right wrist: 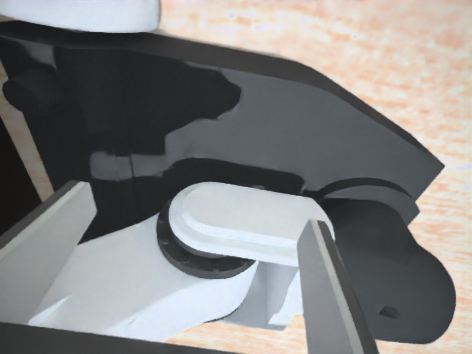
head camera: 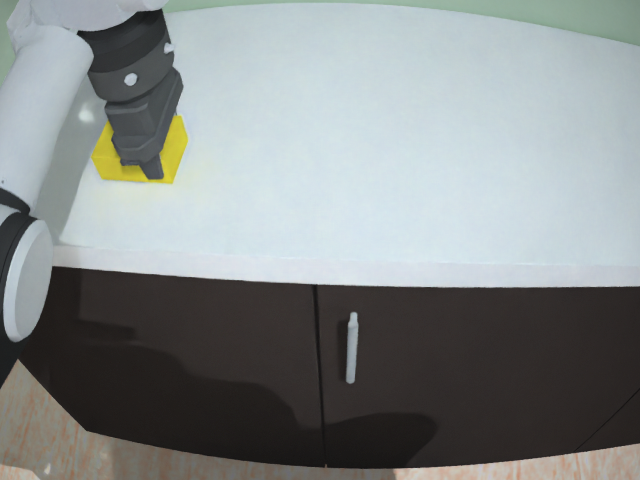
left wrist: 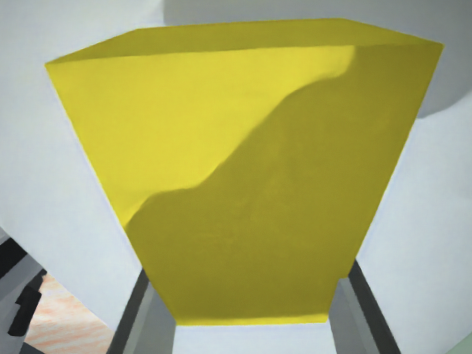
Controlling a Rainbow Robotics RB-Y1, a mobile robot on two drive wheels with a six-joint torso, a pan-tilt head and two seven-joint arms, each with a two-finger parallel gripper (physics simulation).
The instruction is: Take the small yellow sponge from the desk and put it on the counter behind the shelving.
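Frame: origin at the robot's base, x ahead, y left, z up, level; millimetres.
Seen in the pictures: left gripper, between the fingertips: (head camera: 163, 152) (left wrist: 246, 238); right gripper, between the fingertips: (right wrist: 200, 214).
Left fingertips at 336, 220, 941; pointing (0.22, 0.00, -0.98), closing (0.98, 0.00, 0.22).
Observation:
A point is followed by its place in that frame, as x, y, z.
The small yellow sponge (head camera: 178, 147) {339, 201, 945} (left wrist: 240, 165) {333, 280, 971} is at the upper left of the head view and fills much of the left wrist view. My left gripper (head camera: 141, 166) {336, 220, 941} (left wrist: 248, 272) {336, 220, 941} is shut on it, with a finger on each side. The sponge is over the near left part of the white counter (head camera: 387, 144) {392, -26, 911} (left wrist: 30, 150) {256, 268, 911}. Whether its underside touches the surface cannot be told. My right gripper (right wrist: 200, 214) {-226, -221, 415} is open and empty, with its fingers wide apart in the right wrist view. The shelving does not show in these views.
Dark cabinet doors (head camera: 465, 361) {248, -151, 674} with a pale handle (head camera: 352, 348) {213, 2, 766} stand below the counter's front edge (head camera: 413, 273) {224, -52, 893}. A green surface (head camera: 594, 18) {845, -470, 947} lies beyond the far edge. The robot's own dark base (right wrist: 300, 130) {-328, -162, 170} shows above the wood-patterned floor (right wrist: 400, 50) {-496, -265, 1}.

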